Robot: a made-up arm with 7 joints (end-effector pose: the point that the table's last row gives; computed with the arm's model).
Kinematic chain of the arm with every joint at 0, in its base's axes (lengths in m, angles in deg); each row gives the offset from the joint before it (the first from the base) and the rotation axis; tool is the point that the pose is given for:
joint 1: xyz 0 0 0.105 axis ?
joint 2: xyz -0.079 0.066 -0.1 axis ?
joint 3: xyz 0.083 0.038 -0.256 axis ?
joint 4: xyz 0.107 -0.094 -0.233 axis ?
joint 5: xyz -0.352 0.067 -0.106 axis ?
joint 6: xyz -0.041 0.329 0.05 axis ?
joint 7: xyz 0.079 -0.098 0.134 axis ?
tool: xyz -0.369 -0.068 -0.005
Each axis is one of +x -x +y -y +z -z.
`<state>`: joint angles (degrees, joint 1 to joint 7).
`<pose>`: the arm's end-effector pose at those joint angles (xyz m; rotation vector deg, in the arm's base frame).
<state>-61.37 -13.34 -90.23 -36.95 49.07 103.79 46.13</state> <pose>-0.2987 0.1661 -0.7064 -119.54 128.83 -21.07</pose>
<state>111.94 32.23 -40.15 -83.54 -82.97 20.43 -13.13</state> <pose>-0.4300 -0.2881 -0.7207 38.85 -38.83 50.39</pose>
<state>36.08 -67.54 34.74 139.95 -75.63 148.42 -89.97</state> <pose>-0.0836 -0.4835 0.0750 80.22 87.20 14.18</pose>
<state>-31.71 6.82 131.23 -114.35 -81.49 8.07 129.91</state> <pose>0.2029 -0.1384 -0.4151 -25.23 2.03 99.20</pose>
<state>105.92 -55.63 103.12 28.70 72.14 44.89 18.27</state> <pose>-0.1553 -0.1354 -0.5057 -36.94 -19.14 63.44</pose>
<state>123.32 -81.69 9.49 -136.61 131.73 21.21 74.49</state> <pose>0.8098 0.0464 -0.3740 -79.76 44.66 -142.49</pose>
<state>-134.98 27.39 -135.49 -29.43 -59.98 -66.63 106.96</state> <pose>-0.0494 0.2238 -0.6633 -11.02 -7.64 -66.38</pose>
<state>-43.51 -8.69 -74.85 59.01 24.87 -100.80 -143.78</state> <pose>-0.0885 -0.3542 -0.0840 -10.68 106.60 89.32</pose>
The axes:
joint 1: +z
joint 2: +x
joint 3: -z
joint 4: +x
joint 5: +z
joint 6: +y
joint 7: +y

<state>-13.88 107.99 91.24 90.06 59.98 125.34 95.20</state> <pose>0.3517 -0.0295 0.2787 68.07 43.41 128.36</pose>
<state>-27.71 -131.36 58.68 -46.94 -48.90 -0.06 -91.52</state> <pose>-0.4428 -0.3595 0.5233 106.17 25.45 -50.87</pose>
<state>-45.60 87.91 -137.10 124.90 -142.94 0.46 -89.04</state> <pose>0.3209 0.3137 -0.2316 3.86 -33.95 2.29</pose>
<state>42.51 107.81 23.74 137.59 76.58 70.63 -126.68</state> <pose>-0.3269 -0.1173 0.4001 -66.46 33.58 135.15</pose>
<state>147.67 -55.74 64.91 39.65 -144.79 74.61 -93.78</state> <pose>0.1265 0.4153 -0.3763 30.81 14.35 -46.44</pose>
